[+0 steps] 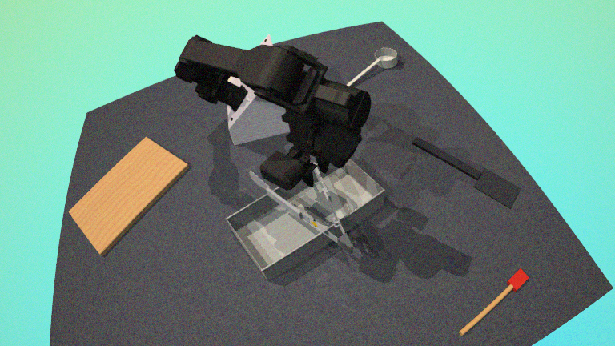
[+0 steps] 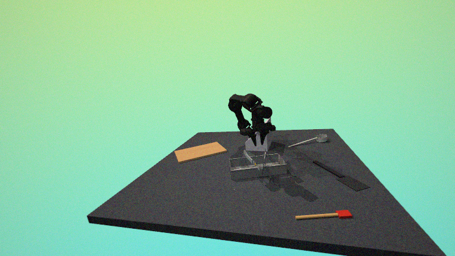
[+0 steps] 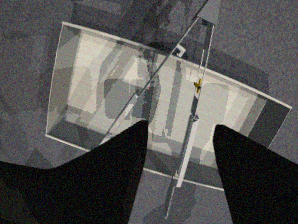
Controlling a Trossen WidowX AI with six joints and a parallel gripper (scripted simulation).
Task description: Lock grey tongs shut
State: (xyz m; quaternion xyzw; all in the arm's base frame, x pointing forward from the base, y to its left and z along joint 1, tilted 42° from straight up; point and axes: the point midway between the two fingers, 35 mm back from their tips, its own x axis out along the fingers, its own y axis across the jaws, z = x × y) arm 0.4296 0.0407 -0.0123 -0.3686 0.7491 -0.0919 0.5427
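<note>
Right now my gripper tip is 40 mm past the roasting tin, 20 mm to the left of it and 140 mm above it. Also, from my gripper tip: wooden board (370 mm behind, 450 mm to the right, 160 mm below); black spatula (50 mm ahead, 390 mm to the left, 170 mm below).
</note>
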